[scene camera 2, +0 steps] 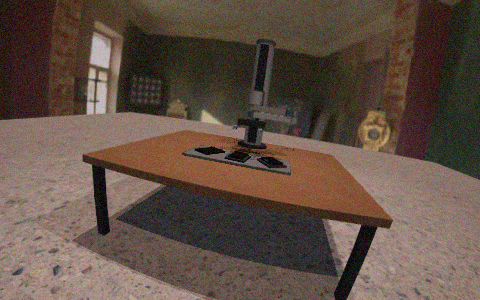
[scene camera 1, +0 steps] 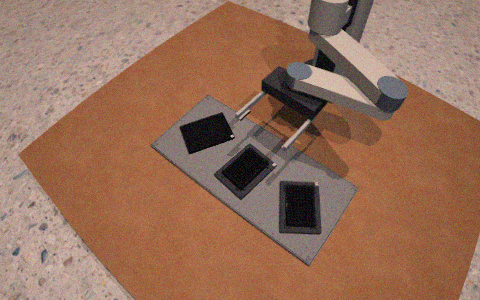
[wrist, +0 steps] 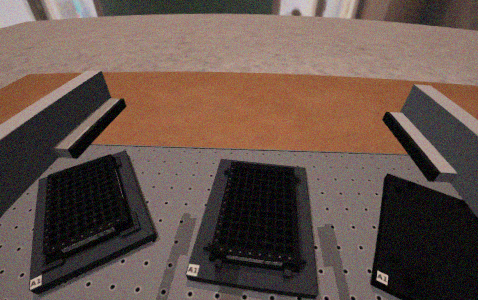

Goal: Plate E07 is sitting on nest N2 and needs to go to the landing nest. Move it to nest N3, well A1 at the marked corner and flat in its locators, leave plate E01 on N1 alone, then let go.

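Observation:
Plate E07 (scene camera 1: 246, 167) (scene camera 2: 238, 155) (wrist: 257, 210), dark with a grid of wells, lies flat on the middle nest N2 (scene camera 1: 241, 194) (wrist: 250, 283). Plate E01 (scene camera 1: 301, 205) (scene camera 2: 272, 161) (wrist: 85, 205) sits on nest N1 (scene camera 1: 300, 230) (wrist: 95, 254), at the right in scene camera 1 and at the left in the wrist view. The flat black nest N3 (scene camera 1: 206, 132) (scene camera 2: 210, 150) (wrist: 425, 230) bears no plate; its white A1 mark shows. My gripper (scene camera 1: 264, 131) (wrist: 252, 92) is open and empty, raised above the board, set back from N2 toward the arm's base.
The three nests stand on a grey perforated board (scene camera 1: 260, 220) (wrist: 170, 175) on an orange-brown table (scene camera 1: 125, 200) (scene camera 2: 215, 180) (wrist: 250, 110). The arm's base column (scene camera 2: 263, 75) stands behind the board. Shadows of the fingers fall on the board beside N2.

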